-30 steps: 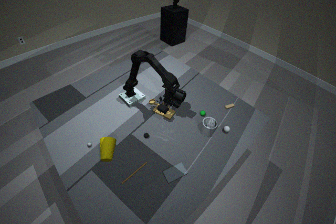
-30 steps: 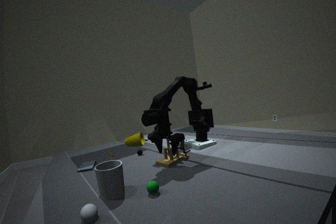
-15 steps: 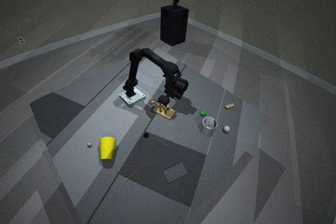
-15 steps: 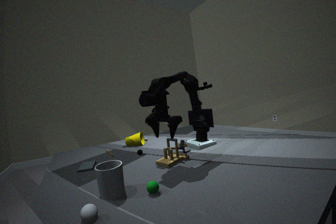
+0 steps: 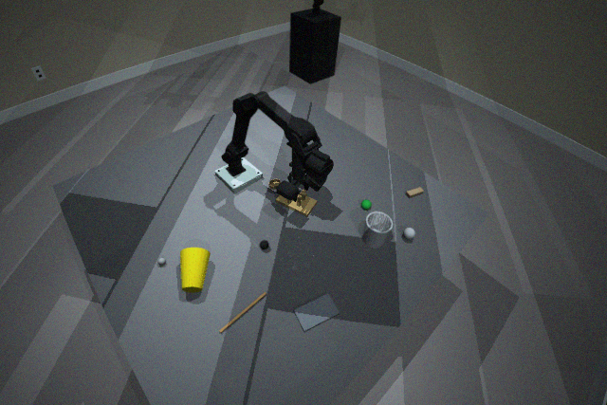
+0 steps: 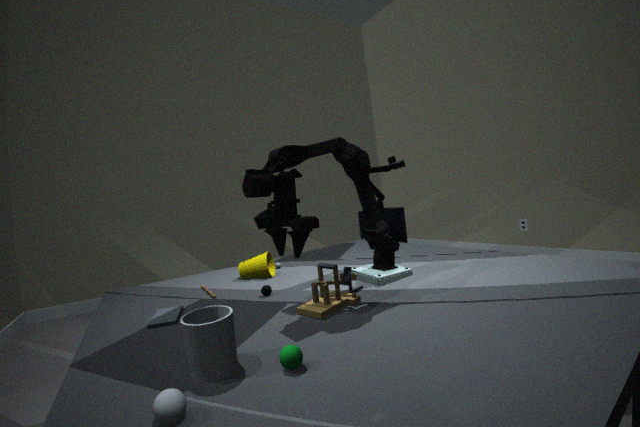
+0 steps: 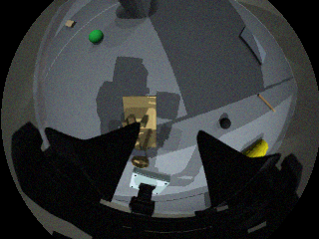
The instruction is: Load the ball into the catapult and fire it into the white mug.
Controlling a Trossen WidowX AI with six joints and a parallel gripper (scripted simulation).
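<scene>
Right now my gripper tip is 2 cm short of the black ball, 17 cm to the left of it and 12 cm above it. The rest, counted from my gripper tip: green ball: 12 cm ahead, 24 cm to the left, 12 cm below; wooden catapult: 11 cm behind, 4 cm to the left, 9 cm below; white mug: 23 cm ahead, 16 cm to the left, 11 cm below.
</scene>
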